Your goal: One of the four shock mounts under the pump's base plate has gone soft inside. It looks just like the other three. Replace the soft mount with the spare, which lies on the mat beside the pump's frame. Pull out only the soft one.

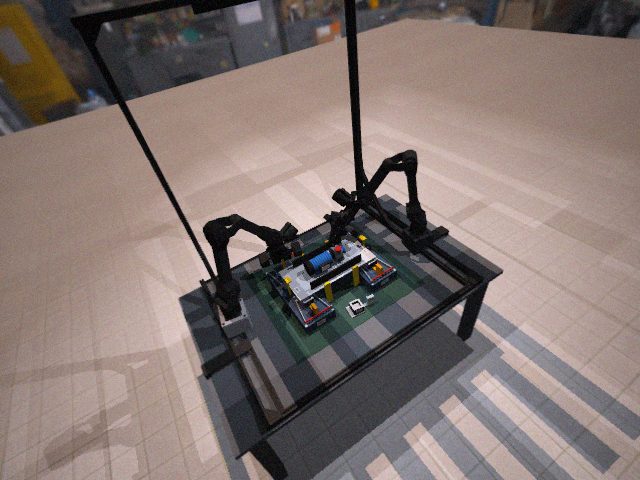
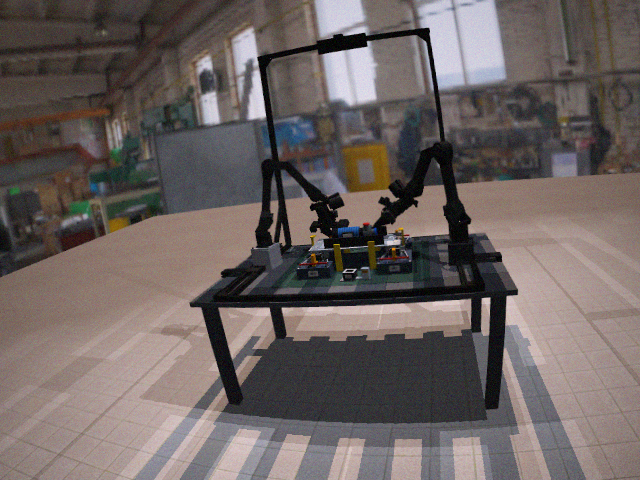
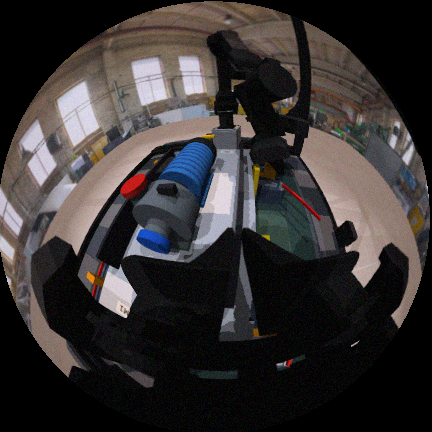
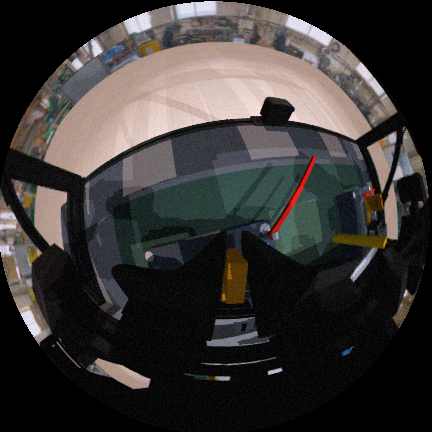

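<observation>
The pump (image 1: pixel 320 259) (image 2: pixel 351 231) (image 3: pixel 181 189), with a blue ribbed body and a red cap, sits on a light grey base plate (image 1: pixel 296 281) (image 3: pixel 219 197) over a dark frame on the green mat (image 1: pixel 328 329) (image 4: pixel 193 193). My left gripper (image 1: pixel 335 238) (image 2: pixel 381 224) (image 3: pixel 236 232) is at the plate's far side and is shut on the plate's edge. My right gripper (image 1: pixel 286 259) (image 2: pixel 325 228) (image 4: pixel 233 235) is at the frame's far left corner, shut on an orange-yellow block (image 4: pixel 234 278) there. A small white-rimmed square piece (image 1: pixel 356 306) (image 2: pixel 350 273) and a small grey block (image 1: pixel 370 299) lie on the mat in front of the frame.
Yellow posts (image 1: pixel 329 291) (image 1: pixel 355 275) stand along the frame's front. Two blue-grey trays with red bars and orange blocks (image 1: pixel 313 307) (image 1: pixel 377 268) sit at the front corners. A black gantry post (image 1: pixel 353 95) rises behind the pump. The arm bases stand at the table's left and right ends.
</observation>
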